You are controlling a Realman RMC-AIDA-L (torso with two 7-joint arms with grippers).
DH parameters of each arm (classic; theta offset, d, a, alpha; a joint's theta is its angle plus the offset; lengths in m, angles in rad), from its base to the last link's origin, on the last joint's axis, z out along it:
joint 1: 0 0.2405 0 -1.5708
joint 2: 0 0 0 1.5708
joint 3: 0 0.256 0 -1.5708
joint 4: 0 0 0 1.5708
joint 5: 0 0.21 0 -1.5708
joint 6: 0 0 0 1.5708
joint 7: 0 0.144 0 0
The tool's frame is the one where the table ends.
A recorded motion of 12 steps. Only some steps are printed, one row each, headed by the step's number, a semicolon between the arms.
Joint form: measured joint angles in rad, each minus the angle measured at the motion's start. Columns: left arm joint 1, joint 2, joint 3, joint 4, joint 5, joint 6, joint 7; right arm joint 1, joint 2, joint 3, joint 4, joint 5, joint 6, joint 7.
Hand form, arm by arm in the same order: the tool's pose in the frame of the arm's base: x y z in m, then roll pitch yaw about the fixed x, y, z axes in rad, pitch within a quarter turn. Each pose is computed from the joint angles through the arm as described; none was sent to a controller.
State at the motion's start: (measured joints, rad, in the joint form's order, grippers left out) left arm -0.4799 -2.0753 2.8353 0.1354 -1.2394 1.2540 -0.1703; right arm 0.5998 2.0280 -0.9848 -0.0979 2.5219 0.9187 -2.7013
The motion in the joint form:
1: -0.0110 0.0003 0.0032 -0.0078 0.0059 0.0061 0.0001; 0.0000 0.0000 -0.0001 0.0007 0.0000 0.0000 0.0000
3: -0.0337 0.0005 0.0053 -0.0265 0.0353 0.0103 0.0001; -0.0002 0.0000 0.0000 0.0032 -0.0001 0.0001 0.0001
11: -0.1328 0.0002 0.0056 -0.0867 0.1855 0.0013 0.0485; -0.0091 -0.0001 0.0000 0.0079 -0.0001 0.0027 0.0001
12: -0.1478 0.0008 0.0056 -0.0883 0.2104 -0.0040 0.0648; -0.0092 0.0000 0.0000 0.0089 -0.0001 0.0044 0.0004
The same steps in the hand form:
1: -0.3037 0.3285 -0.0329 -1.8288 -0.7539 -0.1094; 0.3285 0.3919 0.0115 -1.8954 0.7409 -0.1488
3: -0.2973 0.3343 -0.0329 -1.8521 -0.7267 -0.1329; 0.3290 0.3914 0.0110 -1.8976 0.7414 -0.1523
11: -0.2680 0.3562 -0.0405 -1.9733 -0.5716 -0.2310; 0.3329 0.3877 0.0102 -1.9006 0.7428 -0.1644
12: -0.2627 0.3590 -0.0432 -1.9940 -0.5443 -0.2488; 0.3329 0.3874 0.0100 -1.9011 0.7438 -0.1641

